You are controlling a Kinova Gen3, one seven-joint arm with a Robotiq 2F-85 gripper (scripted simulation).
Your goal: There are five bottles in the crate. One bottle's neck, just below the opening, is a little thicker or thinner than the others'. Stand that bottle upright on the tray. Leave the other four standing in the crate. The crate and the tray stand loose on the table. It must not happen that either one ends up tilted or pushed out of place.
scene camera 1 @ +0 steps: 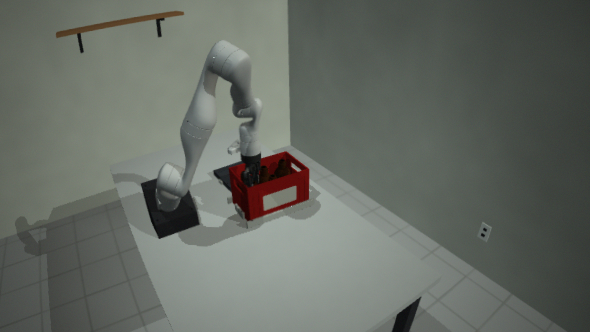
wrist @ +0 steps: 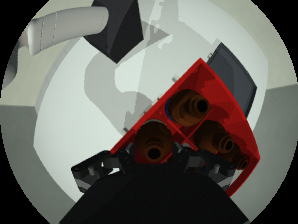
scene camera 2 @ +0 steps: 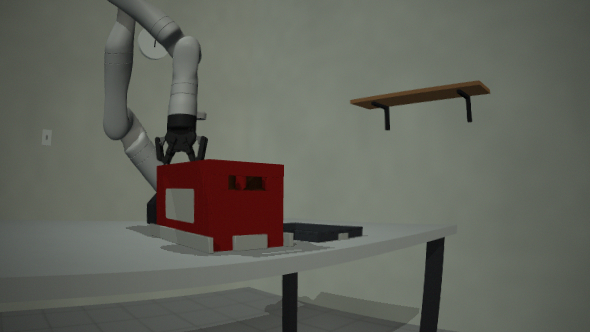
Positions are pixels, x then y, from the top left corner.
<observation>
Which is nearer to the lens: the red crate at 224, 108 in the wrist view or the dark tray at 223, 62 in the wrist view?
The red crate.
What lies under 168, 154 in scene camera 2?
My gripper.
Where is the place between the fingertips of my gripper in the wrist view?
153, 148
</observation>
